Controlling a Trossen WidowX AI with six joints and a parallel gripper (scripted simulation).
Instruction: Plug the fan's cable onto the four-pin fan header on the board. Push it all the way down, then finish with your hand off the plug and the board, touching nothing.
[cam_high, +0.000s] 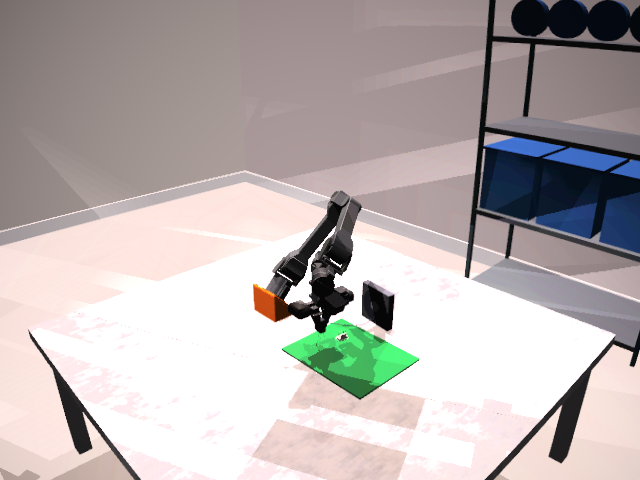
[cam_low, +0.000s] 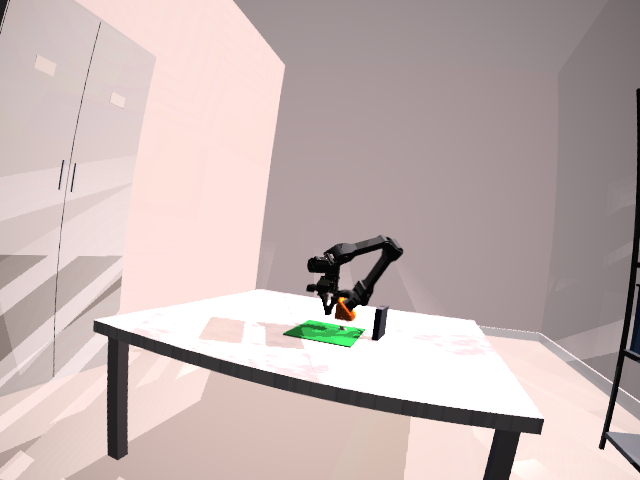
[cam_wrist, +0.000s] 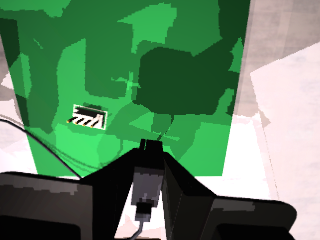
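My gripper tip is 9 cm short of the green board, 8 cm above it and 2 cm to the right of it. From my gripper tip the other things lie so: black fan (21 cm to the left, 3 cm ahead); black fan plug (1 cm behind, 1 cm above).
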